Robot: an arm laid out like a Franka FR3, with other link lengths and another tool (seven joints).
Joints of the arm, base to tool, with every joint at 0 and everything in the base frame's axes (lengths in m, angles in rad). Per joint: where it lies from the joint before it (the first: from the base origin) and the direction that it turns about. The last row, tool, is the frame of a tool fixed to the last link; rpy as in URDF.
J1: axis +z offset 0 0 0.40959
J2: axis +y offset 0 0 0
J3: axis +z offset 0 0 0.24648
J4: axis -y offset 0.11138 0 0
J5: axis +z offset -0.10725 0 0.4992
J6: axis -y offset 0 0 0
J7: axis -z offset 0.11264 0 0
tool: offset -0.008 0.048 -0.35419 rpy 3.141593 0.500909 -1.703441
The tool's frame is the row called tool.
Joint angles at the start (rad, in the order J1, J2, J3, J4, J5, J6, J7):
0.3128, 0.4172, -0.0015, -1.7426, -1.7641, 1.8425, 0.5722
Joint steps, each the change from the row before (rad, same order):
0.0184, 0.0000, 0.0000, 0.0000, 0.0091, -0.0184, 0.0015
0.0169, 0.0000, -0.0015, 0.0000, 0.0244, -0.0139, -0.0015
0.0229, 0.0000, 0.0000, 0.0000, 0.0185, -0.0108, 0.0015
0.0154, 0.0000, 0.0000, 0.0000, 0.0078, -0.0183, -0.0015
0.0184, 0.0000, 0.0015, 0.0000, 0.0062, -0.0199, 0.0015
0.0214, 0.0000, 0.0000, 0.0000, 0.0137, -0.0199, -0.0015
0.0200, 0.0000, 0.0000, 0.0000, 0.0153, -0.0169, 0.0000
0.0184, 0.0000, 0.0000, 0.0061, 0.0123, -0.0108, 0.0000
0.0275, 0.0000, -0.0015, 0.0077, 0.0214, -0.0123, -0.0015
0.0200, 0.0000, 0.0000, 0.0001, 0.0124, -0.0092, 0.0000
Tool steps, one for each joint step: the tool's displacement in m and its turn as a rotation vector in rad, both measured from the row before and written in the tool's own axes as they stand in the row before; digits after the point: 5 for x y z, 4 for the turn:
-0.00442, -0.00381, -0.01044, 0.0007, 0.0036, 0.0042
-0.00790, -0.00009, -0.00763, -0.0071, -0.0099, 0.0088
-0.01070, -0.00579, -0.01261, 0.0053, -0.0090, 0.0036
-0.00327, -0.00151, -0.00879, -0.0031, 0.0045, 0.0018
-0.00448, -0.00354, -0.01165, 0.0018, 0.0056, 0.0022
-0.00668, -0.00241, -0.01219, -0.0018, 0.0004, 0.0021
-0.00737, -0.00191, -0.01124, -0.0013, -0.0027, 0.0035
-0.00443, -0.00530, -0.01200, 0.0058, -0.0033, 0.0057
-0.00861, -0.00675, -0.01661, 0.0069, -0.0096, 0.0061
-0.00907, -0.00368, -0.01158, 0.0049, -0.0059, -0.0012

